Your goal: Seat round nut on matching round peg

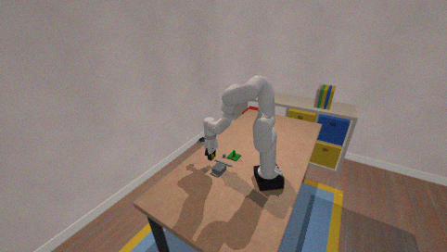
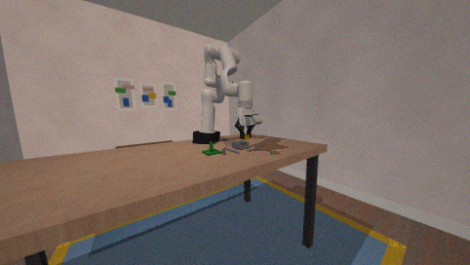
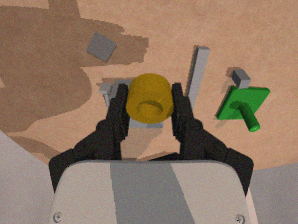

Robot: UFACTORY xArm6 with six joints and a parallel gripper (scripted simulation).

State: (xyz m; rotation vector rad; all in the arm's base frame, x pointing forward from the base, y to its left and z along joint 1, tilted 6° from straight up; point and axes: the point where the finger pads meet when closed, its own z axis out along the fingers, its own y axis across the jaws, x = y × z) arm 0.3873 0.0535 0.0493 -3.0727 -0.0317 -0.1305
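My hand is 130 mm to the left of the small grey cube, 80 mm above it and 20 mm past it. From my hand the other things lie so: small grey disc: 90 mm below, 60 mm to the left, 20 mm ahead; grey block: 70 mm below, 70 mm behind, 20 mm to the left; grey bar: 90 mm below, 70 mm to the right, 50 mm behind.
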